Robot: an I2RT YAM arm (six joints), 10 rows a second.
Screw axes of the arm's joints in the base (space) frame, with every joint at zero. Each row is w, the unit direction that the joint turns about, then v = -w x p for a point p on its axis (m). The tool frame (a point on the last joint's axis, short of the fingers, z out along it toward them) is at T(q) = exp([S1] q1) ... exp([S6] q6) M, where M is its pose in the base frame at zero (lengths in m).
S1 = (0, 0, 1, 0, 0, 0)
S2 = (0, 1, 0, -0.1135, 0, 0.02)
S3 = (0, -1, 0, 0.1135, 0, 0.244)
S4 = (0, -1, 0, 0.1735, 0, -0.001)
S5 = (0, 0, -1, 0, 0.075, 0)
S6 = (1, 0, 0, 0, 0.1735, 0)
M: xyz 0.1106 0 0.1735 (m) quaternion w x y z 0.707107 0 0.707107 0
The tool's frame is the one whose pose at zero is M.
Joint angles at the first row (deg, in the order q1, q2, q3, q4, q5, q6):
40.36, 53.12, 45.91, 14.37, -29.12, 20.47
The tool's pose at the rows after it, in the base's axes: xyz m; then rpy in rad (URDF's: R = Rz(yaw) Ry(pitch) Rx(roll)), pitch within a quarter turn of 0, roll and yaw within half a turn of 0:
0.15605 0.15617 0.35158 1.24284 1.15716 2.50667
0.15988 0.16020 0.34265 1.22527 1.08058 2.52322
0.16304 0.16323 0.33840 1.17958 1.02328 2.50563
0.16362 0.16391 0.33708 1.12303 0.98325 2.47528
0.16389 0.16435 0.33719 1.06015 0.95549 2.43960
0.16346 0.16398 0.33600 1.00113 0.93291 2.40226
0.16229 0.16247 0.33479 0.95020 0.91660 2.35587
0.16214 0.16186 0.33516 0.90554 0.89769 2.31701
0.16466 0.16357 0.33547 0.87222 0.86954 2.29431
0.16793 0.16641 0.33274 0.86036 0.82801 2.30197
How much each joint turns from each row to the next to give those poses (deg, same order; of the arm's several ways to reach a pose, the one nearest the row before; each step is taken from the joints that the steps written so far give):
0.00, 0.77, -3.72, 5.95, -1.16, 6.47
0.00, 1.73, -2.20, 6.07, -1.09, 5.38
0.00, 1.66, -1.38, 5.79, -0.51, 4.32
0.00, 0.83, -1.11, 4.90, -0.28, 3.28
0.00, 0.83, -0.81, 4.70, -0.29, 2.52
0.00, 0.63, -1.10, 4.57, 0.00, 1.98
0.00, 0.13, -1.09, 3.43, 0.75, 1.05
0.00, 0.46, -0.52, 3.08, 0.70, 1.14
0.00, 1.53, 0.00, 3.61, 0.61, 1.79
0.06, 2.12, -0.29, 4.26, 0.41, 2.91

